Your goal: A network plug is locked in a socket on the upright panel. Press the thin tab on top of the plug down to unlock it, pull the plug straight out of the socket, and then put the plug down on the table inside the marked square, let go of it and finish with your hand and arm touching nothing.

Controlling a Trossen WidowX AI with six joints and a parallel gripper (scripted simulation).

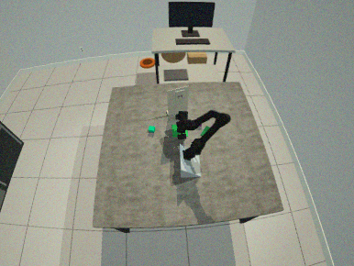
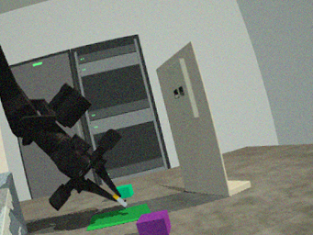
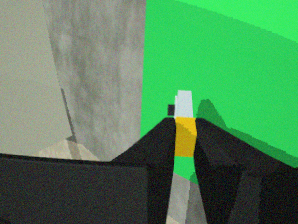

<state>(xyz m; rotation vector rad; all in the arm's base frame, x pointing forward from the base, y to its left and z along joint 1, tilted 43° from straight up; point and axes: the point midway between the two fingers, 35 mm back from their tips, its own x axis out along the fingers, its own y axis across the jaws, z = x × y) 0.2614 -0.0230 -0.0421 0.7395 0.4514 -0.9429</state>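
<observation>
The green square is 3 cm below my gripper tip and 1 cm behind it. The rest, counted from my gripper tip: cream panel 18 cm ahead, 9 cm above, 1 cm to the right; purple cube 16 cm to the right, 4 cm ahead, 2 cm below; plug right at my gripper tip.
</observation>
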